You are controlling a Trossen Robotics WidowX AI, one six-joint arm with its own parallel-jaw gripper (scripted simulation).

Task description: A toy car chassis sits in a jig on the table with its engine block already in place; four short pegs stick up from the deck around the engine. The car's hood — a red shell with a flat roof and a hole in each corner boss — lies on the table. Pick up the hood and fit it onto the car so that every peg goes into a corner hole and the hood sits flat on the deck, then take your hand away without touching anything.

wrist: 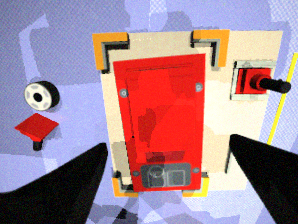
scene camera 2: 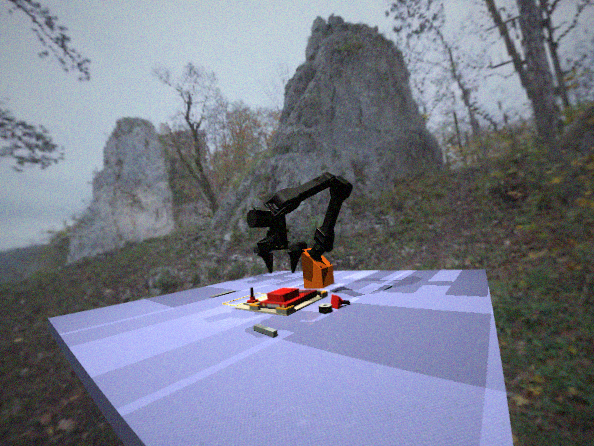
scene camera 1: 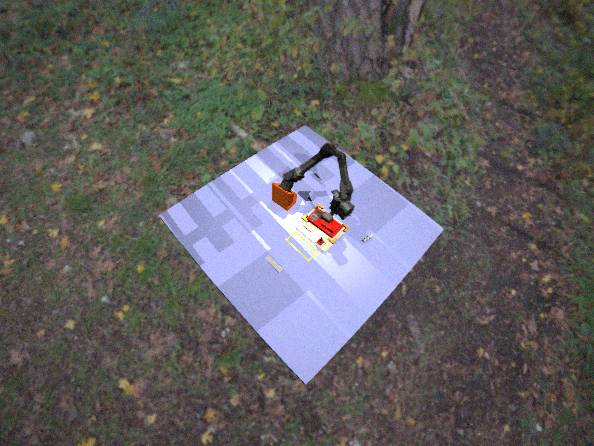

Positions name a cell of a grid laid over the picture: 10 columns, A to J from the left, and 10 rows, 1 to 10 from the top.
The gripper (scene camera 2: E7) is open, with nothing in its grasp. Also in view: a red hood (wrist: F5).
The gripper shows as well in the wrist view (wrist: F7).
